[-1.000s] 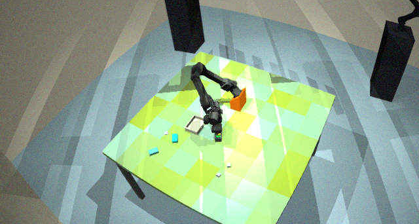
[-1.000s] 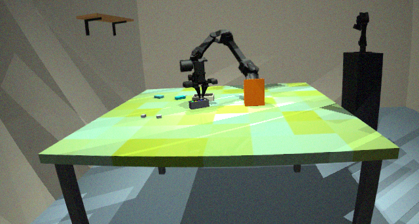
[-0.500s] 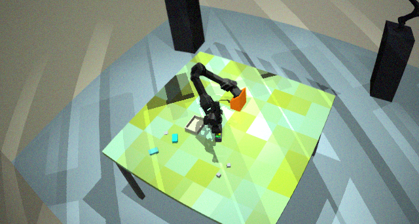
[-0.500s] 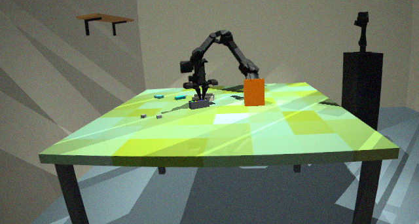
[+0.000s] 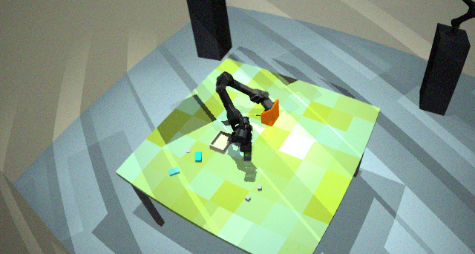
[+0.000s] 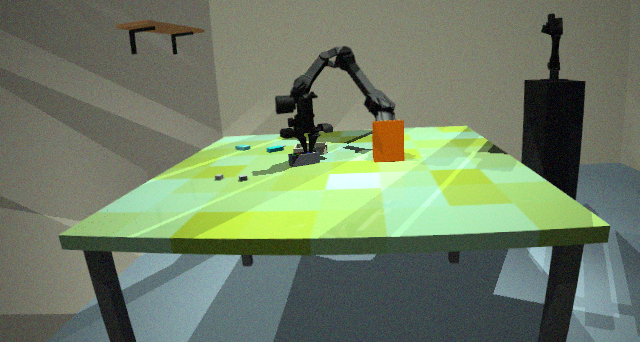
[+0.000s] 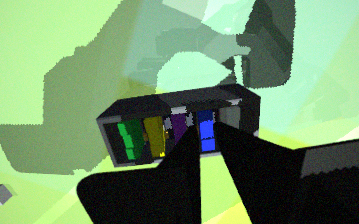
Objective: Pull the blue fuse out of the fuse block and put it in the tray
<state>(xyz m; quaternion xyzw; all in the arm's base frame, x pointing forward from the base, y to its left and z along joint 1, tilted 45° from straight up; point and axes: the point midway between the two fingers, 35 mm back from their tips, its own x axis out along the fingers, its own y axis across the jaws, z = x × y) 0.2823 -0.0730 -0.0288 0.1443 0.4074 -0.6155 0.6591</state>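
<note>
The white tray lies 180 mm to the right of my gripper tip, 30 mm below it and 10 mm behind it.
</note>
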